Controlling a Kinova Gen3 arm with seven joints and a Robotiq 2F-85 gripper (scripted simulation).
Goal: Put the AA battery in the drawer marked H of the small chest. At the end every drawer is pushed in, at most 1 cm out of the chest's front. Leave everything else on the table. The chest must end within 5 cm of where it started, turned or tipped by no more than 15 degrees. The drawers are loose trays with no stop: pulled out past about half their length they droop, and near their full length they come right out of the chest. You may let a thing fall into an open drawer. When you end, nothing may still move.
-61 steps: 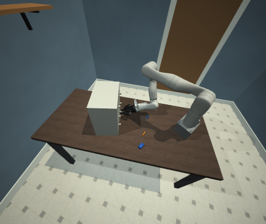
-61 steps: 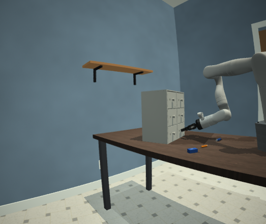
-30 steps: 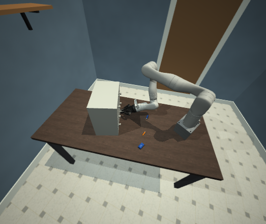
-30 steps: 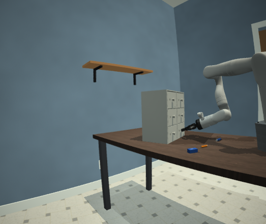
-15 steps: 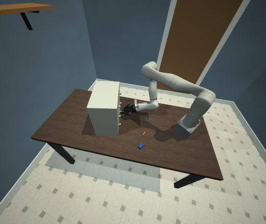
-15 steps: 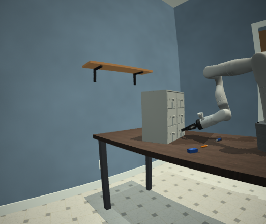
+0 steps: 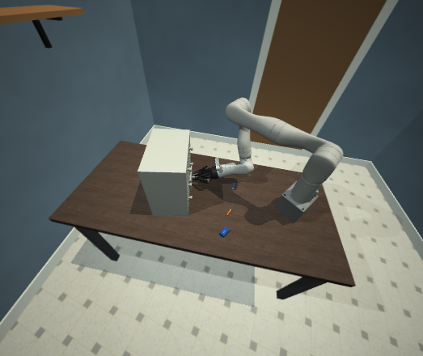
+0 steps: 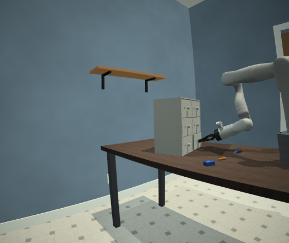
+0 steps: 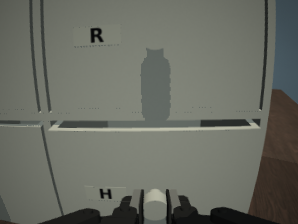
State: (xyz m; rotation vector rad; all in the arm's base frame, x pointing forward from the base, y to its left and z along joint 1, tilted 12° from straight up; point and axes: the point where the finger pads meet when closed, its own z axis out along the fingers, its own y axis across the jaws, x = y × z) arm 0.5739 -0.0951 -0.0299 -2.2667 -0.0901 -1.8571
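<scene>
Now: the drawer marked H 110 mm ahead of my hand, 20 mm to the left of it and 30 mm below it. Round my hand: blue block (220 mm behind, 290 mm to the left, 50 mm below); orange AA battery (220 mm behind, 170 mm to the left, 60 mm below).
</scene>
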